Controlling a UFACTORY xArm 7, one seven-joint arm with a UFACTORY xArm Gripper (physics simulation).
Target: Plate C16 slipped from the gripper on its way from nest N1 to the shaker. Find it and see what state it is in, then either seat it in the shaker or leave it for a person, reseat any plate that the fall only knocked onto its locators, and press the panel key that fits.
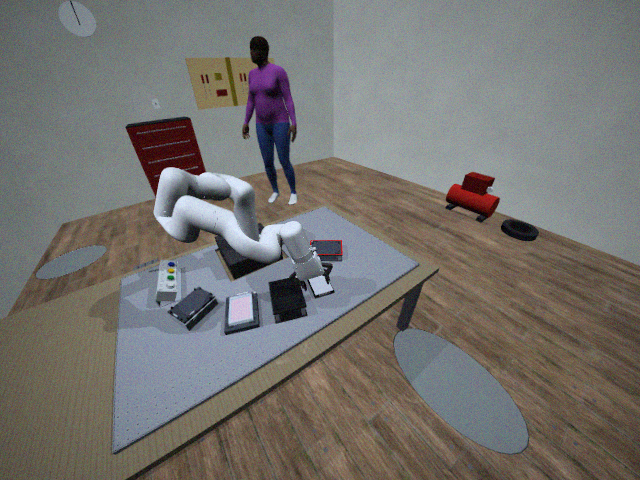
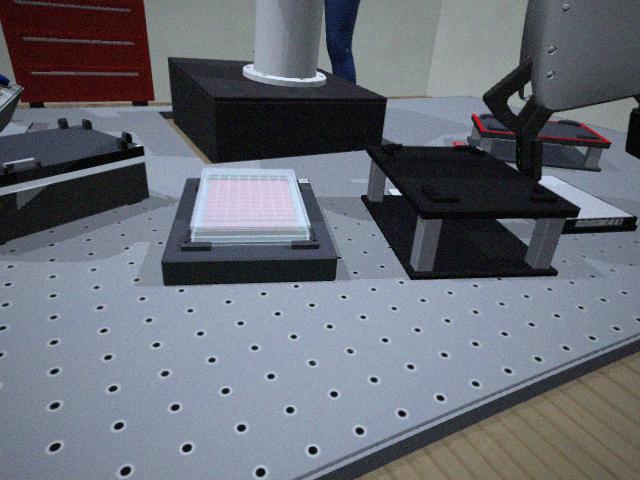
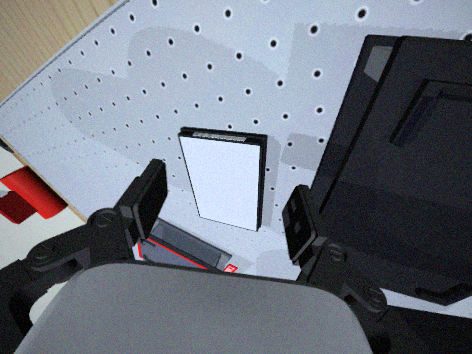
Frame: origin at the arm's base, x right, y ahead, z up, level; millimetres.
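Where they show: gripper, fingertip midpoint: (image 1: 316, 284) (image 2: 583, 167) (image 3: 229, 188); arm's base, link origin: (image 2: 284, 78).
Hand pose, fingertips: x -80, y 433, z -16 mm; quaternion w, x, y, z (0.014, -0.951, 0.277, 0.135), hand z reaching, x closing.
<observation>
Things, the pixels of their centre, and the offset from my fingertips. "pt": a spot on its surface instead.
- clear plate with pink wells, body centre: (image 2: 250, 197) (image 1: 240, 307) dx +278, dy -115, dz -28 mm
- low dark nest, body centre: (image 2: 250, 219) (image 1: 241, 311) dx +278, dy -115, dz -49 mm
- dark clipped device, surface spot: (image 2: 67, 147) (image 1: 198, 300) pt dx +397, dy -231, dz -7 mm
- key panel, body centre: (image 1: 167, 279) dx +479, dy -462, dz -20 mm
A plate with a plain white top and black sides (image 1: 321, 285) (image 2: 586, 202) (image 3: 225, 180) lies flat on the perforated board, beside a raised black stand (image 1: 286, 294) (image 2: 465, 180) (image 3: 400, 200) with a bare top. A small label on its edge is unreadable. My gripper (image 1: 316, 277) (image 3: 229, 188) is open and empty, its fingers above the plate, one toward each long side. A clear plate with pink wells (image 1: 241, 308) (image 2: 253, 204) sits on a low dark nest (image 1: 241, 328) (image 2: 248, 271); whether it is fully down between the locators is unclear. A dark clipped device (image 1: 192, 305) (image 2: 67, 147) stands left.
The key panel (image 1: 168, 281) has blue, yellow, green and white keys at the left. A red-edged stand (image 1: 326, 248) (image 2: 540, 129) (image 3: 175, 255) stands behind the white-topped plate. The black arm base (image 2: 294, 124) is at the back. A person in purple (image 1: 269, 95) stands behind the table.
</observation>
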